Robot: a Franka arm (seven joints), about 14 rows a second.
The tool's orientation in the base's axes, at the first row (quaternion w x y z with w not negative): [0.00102, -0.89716, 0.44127, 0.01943]
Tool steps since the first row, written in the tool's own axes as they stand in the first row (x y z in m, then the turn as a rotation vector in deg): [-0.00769, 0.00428, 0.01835, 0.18, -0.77, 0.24]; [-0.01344, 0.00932, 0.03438, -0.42, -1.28, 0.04]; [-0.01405, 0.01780, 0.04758, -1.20, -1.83, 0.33]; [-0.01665, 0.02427, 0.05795, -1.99, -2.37, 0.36]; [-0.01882, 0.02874, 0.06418, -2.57, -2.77, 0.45]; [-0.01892, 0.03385, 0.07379, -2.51, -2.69, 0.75]
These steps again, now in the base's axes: [-0.00870, 0.00382, -0.01800, 0.71, 0.33, -0.26]; [-0.01674, 0.00560, -0.03373, 0.76, 1.11, -0.04]; [-0.02428, 0.00116, -0.04677, 0.71, 2.07, -0.31]; [-0.03134, -0.00054, -0.05694, 0.65, 3.03, -0.32]; [-0.03641, -0.00143, -0.06302, 0.61, 3.73, -0.40]; [-0.04085, -0.00429, -0.07254, 0.57, 3.64, -0.70]
